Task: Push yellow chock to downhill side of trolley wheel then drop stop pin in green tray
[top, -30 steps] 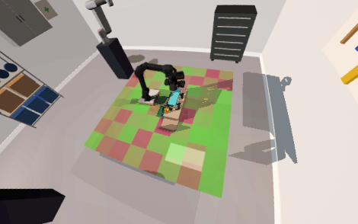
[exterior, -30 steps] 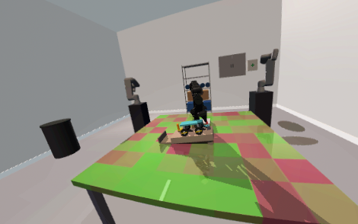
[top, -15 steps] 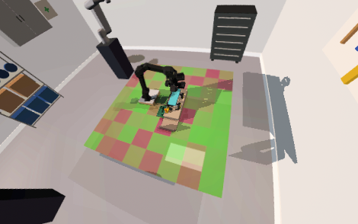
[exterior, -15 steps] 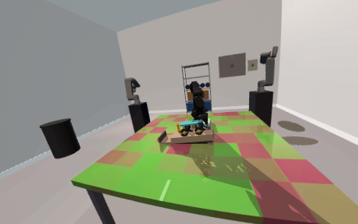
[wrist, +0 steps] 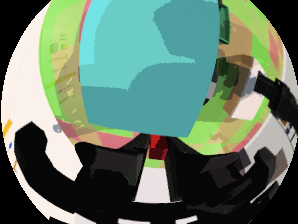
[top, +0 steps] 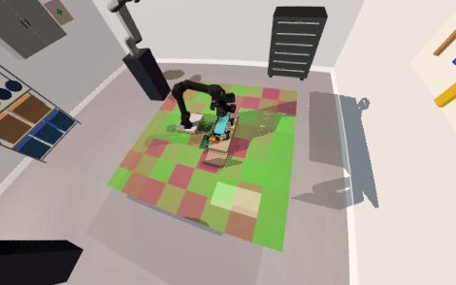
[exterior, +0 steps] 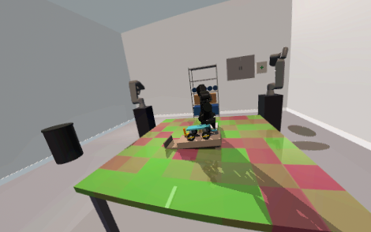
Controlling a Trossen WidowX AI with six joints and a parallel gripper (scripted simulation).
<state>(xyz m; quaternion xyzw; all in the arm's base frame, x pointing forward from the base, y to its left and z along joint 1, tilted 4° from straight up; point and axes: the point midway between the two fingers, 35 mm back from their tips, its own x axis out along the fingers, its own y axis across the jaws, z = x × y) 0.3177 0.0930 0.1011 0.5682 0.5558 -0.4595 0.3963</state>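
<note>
The red-headed stop pin lies right at my gripper tip. Round my gripper tip: ramp: 10 mm ahead, 120 mm to the right, 80 mm below; yellow chock: 50 mm behind, 220 mm to the right, 50 mm below; trolley: 10 mm ahead, 120 mm to the right, 20 mm below.
</note>
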